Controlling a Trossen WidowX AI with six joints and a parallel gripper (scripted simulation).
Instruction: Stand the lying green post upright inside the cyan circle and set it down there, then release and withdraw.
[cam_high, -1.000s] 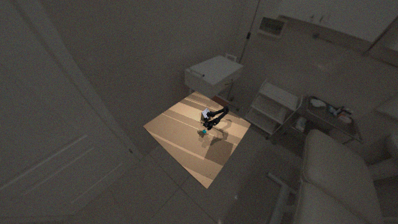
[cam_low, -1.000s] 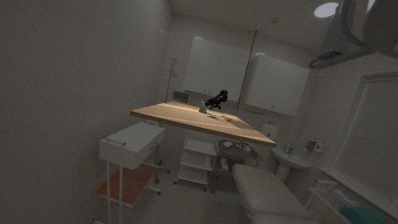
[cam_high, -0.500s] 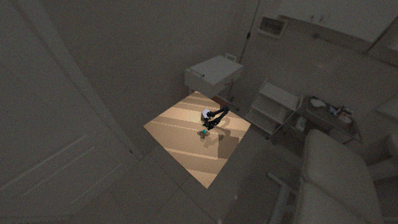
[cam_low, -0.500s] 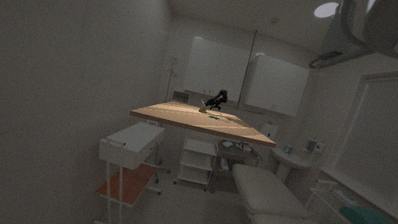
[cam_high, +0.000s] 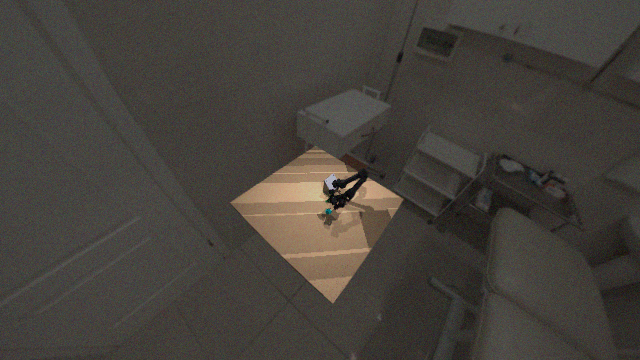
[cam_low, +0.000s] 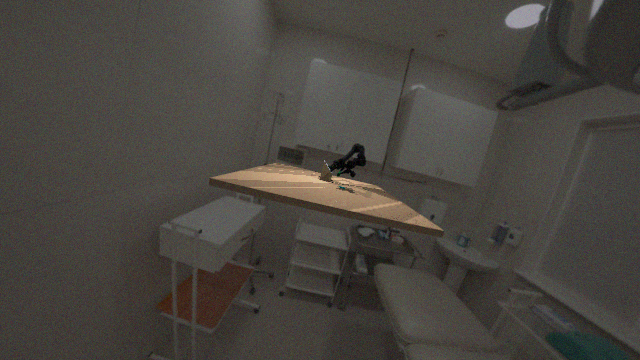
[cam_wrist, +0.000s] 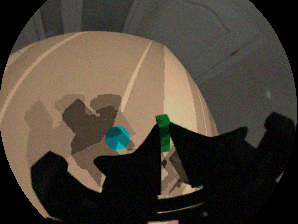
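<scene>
My gripper tip is now 2 cm short of the cyan circle, 5 cm to the right of it and 12 cm above it. Also, from my gripper tip: green post 2 cm behind, 1 cm below.
</scene>
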